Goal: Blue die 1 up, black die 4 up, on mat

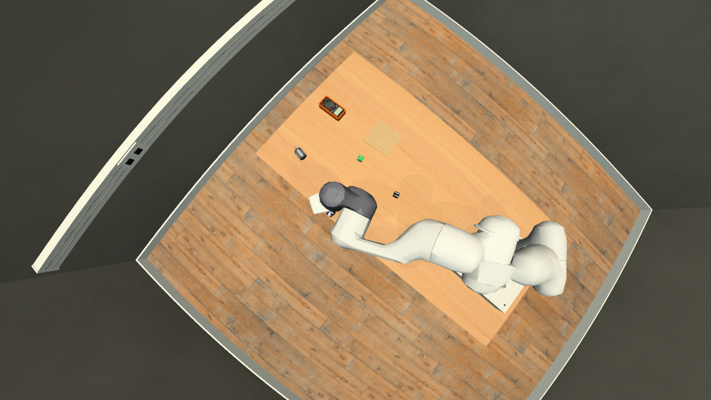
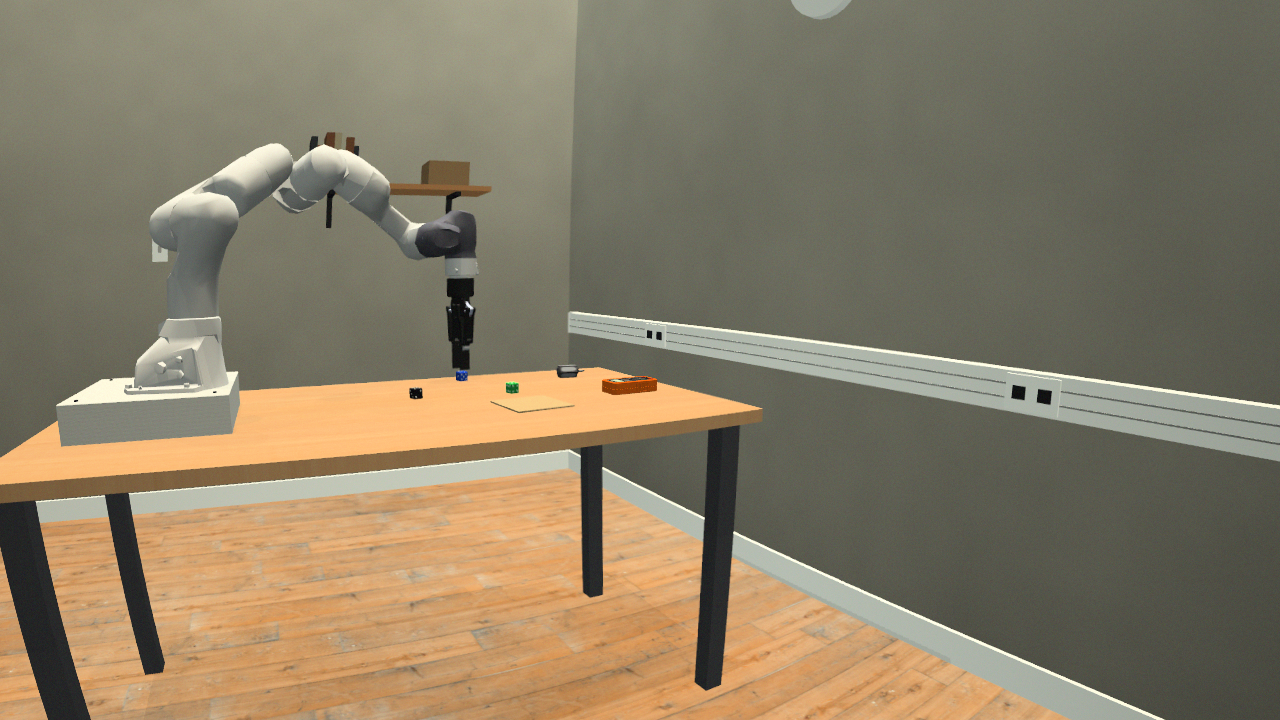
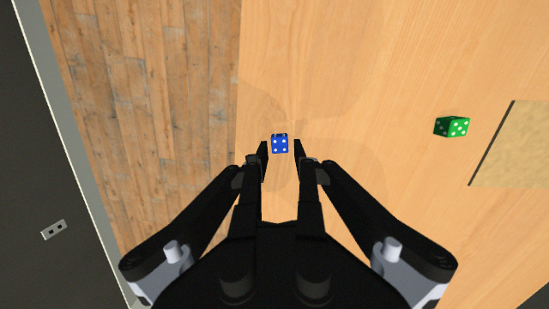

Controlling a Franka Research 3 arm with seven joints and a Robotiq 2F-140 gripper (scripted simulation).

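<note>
The blue die is 5 cm below my hand. The rest, counted from my hand: green die (24 cm to the right, 6 cm ahead, 5 cm below); then grey gadget (31 cm ahead, 7 cm to the right, 5 cm below); then black die (21 cm to the right, 18 cm behind, 5 cm below).
</note>
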